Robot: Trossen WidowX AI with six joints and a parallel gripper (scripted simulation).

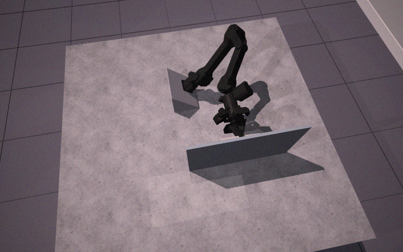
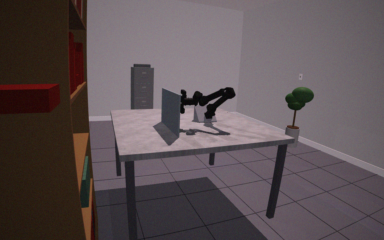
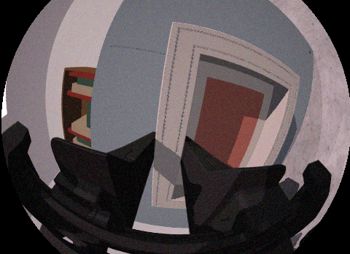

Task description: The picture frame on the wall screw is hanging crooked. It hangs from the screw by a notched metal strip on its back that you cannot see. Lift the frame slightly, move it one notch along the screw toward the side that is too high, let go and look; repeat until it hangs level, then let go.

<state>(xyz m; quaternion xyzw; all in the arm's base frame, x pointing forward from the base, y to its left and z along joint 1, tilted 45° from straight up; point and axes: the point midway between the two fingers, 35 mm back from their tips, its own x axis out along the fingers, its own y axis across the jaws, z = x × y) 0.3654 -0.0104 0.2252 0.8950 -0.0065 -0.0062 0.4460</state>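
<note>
Right now the picture frame is 50 mm below my gripper tip and 10 mm to the right of it. The rest, counted from my gripper tip: wall panel: 60 mm below, 20 mm ahead, 10 mm to the left.
</note>
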